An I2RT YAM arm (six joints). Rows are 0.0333 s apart.
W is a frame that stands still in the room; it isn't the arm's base.
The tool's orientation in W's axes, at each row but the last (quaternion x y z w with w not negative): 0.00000 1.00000 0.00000 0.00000; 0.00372 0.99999 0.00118 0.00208; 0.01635 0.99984 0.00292 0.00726; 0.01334 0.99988 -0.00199 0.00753; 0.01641 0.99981 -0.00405 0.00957; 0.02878 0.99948 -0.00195 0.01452; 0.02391 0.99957 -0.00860 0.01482; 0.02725 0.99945 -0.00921 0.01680; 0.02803 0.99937 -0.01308 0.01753; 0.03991 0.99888 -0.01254 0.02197; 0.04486 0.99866 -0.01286 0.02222; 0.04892 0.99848 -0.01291 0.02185
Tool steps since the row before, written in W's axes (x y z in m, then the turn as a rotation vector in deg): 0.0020 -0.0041 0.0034 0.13 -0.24 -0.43; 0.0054 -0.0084 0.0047 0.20 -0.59 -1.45; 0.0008 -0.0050 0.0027 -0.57 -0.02 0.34; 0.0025 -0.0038 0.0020 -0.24 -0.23 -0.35; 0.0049 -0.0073 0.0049 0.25 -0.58 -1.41; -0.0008 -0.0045 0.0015 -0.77 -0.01 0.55; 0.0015 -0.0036 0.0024 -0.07 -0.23 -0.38; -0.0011 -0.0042 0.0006 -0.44 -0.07 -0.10; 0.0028 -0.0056 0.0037 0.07 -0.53 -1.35; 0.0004 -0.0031 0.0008 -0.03 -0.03 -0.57; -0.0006 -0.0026 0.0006 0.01 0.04 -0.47; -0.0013 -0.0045 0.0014 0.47 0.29 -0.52
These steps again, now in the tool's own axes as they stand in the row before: -0.0020 -0.0041 -0.0034 -0.13 -0.24 0.43; -0.0055 -0.0083 -0.0047 -0.20 -0.59 1.45; -0.0010 -0.0050 -0.0027 0.56 -0.04 -0.35; -0.0026 -0.0037 -0.0019 0.24 -0.24 0.35; -0.0052 -0.0072 -0.0047 -0.24 -0.56 1.42; 0.0005 -0.0045 -0.0015 0.75 -0.06 -0.57; -0.0017 -0.0036 -0.0023 0.07 -0.23 0.38; 0.0008 -0.0043 -0.0006 0.44 -0.09 0.09; -0.0032 -0.0055 -0.0034 -0.05 -0.49 1.37; -0.0007 -0.0031 -0.0007 0.05 -0.02 0.57; 0.0003 -0.0027 -0.0006 0.02 0.05 0.47; 0.0008 -0.0046 -0.0013 -0.42 0.35 0.53
